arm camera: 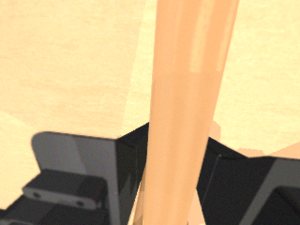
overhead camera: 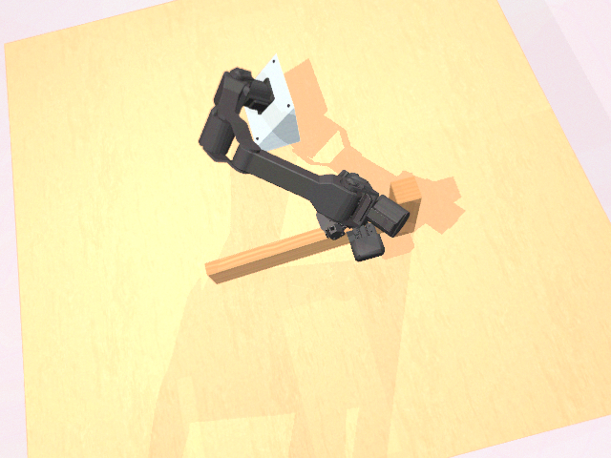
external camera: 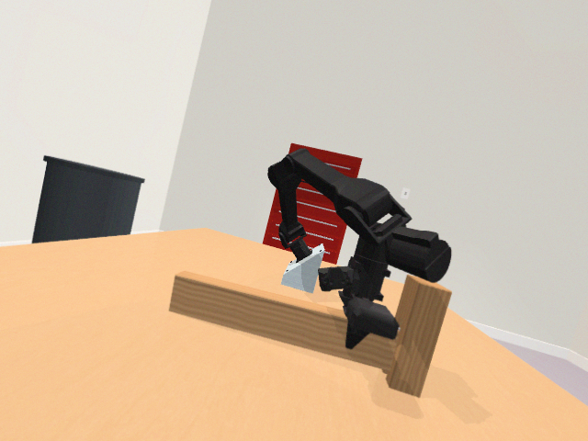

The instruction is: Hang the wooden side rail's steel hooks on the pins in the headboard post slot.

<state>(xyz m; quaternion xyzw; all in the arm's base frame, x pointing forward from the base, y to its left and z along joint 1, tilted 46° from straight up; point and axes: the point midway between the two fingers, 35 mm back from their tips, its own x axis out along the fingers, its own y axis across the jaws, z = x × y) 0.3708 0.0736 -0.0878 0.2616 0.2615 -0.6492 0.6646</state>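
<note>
Now: gripper tip 100 mm to the right of the headboard post and 50 mm below it.
</note>
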